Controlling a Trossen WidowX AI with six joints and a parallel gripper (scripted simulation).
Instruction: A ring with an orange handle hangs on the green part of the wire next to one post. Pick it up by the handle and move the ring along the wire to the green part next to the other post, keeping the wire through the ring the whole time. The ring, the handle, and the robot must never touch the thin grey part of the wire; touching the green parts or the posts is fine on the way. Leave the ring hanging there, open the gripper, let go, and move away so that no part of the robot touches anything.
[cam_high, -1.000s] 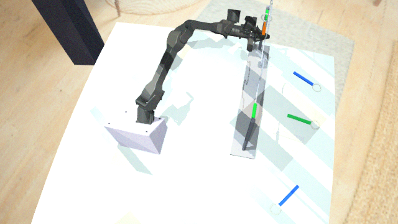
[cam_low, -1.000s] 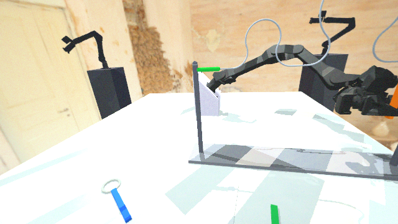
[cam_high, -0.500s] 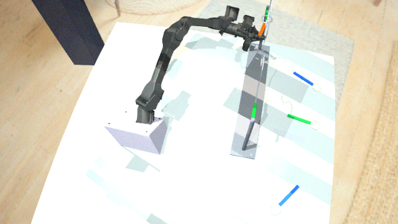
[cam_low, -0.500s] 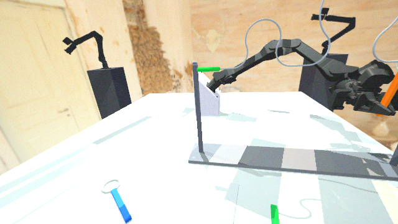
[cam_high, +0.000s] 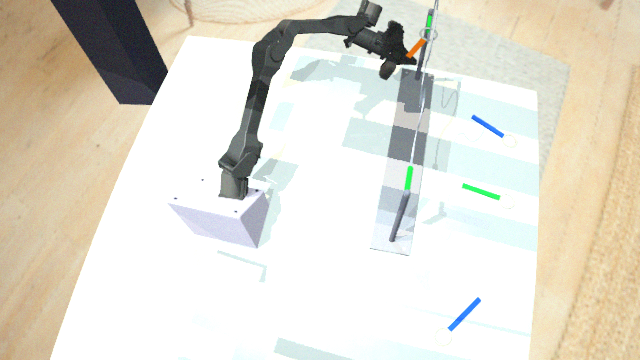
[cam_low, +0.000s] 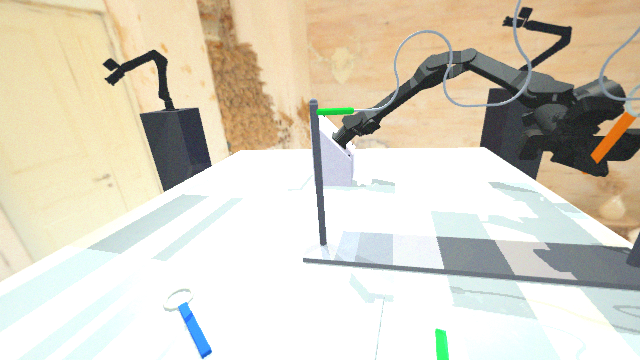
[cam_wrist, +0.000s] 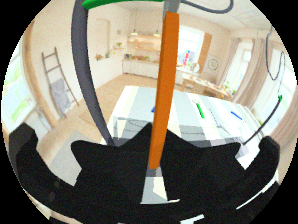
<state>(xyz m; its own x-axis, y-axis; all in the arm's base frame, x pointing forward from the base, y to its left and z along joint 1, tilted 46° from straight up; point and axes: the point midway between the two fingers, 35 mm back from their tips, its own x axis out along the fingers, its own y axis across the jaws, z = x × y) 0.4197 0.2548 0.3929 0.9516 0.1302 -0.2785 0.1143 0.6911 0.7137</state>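
Now: gripper tip 90 mm below the orange-handled ring.
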